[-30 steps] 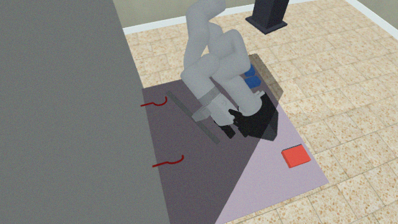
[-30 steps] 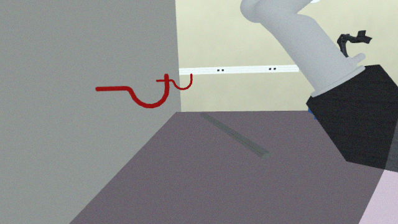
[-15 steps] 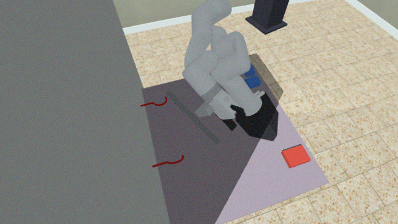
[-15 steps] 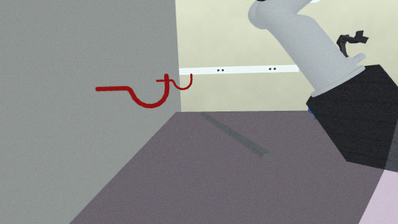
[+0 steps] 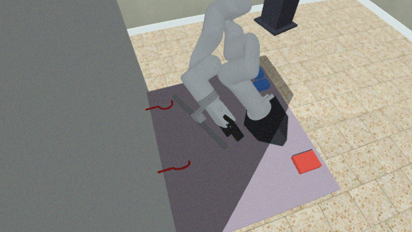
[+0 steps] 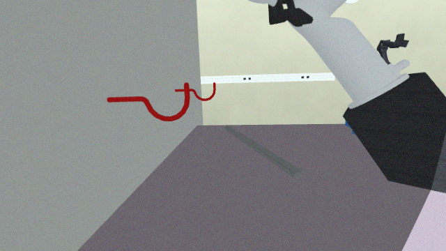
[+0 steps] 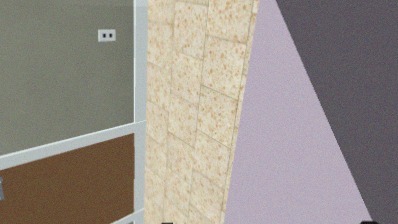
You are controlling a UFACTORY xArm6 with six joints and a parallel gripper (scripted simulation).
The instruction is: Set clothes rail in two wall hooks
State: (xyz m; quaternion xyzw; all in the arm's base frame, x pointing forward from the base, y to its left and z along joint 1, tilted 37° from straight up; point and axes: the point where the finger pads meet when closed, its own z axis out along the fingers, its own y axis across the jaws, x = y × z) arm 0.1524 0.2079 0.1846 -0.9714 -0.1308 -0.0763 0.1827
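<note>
My gripper is now 2 cm past the grey clothes rail, 32 cm to the left of it and 33 cm above it. From my hand the other things lie so: red flat block (35 cm behind, 20 cm to the left, 32 cm below); then grey wall (29 cm ahead, 25 cm to the right, 9 cm above).
</note>
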